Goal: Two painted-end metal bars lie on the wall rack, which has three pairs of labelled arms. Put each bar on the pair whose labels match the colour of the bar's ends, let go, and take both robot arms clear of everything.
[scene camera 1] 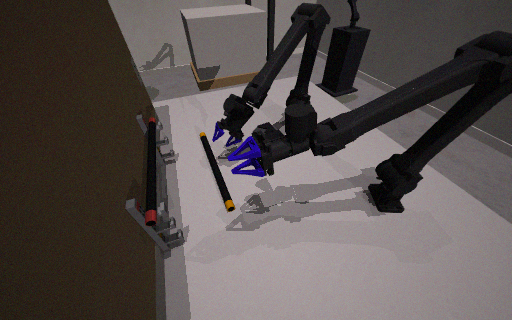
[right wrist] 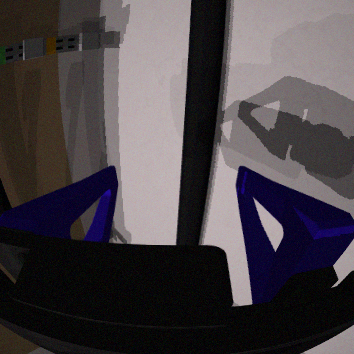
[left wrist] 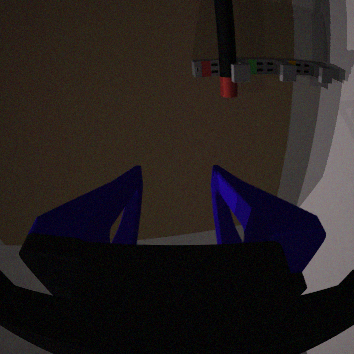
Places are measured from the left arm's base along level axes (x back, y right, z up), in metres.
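Pixels of known places: left gripper, fingertip midpoint: [scene camera 1: 229, 165] [left wrist: 176, 174]; right gripper, fingertip midpoint: [scene camera 1: 219, 143] [right wrist: 176, 174]; left arm's base, origin of the base link: [scene camera 1: 384, 198].
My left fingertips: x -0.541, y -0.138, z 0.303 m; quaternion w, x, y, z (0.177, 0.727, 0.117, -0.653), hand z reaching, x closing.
Ahead of a thing's pixels: the offset from my left fingertips to its middle. "spot": to the spot under its first point.
The red-ended bar {dy +0.113, dx -0.287, dz -0.095 m} [scene camera 1: 151, 170] [left wrist: 226, 35] rests on the wall rack [scene camera 1: 145, 227] [left wrist: 272, 65] [right wrist: 34, 48], beside its red label and inside the first upturned tip. Green and orange labels show farther out. The orange-ended bar {dy +0.277, dx -0.150, dz -0.288 m} [scene camera 1: 215, 167] [right wrist: 202, 100] is off the rack, over the pale surface; whether it touches that surface is unclear. My right gripper [scene camera 1: 222, 142] [right wrist: 176, 174] is open, its fingers wide apart and clear of the orange-ended bar, which shows beyond them. My left gripper [scene camera 1: 231, 165] [left wrist: 176, 174] is partly open and empty, right of that bar in the scene view.
The brown wall panel {spot: dy -0.135, dx -0.220, dz +0.132 m} [scene camera 1: 65, 165] [left wrist: 100, 100] stands at the left behind the rack. A large grey box [scene camera 1: 225, 40] stands at the back, and a dark pedestal [scene camera 1: 345, 60] stands behind the arms. In the scene view the two grippers are close together.
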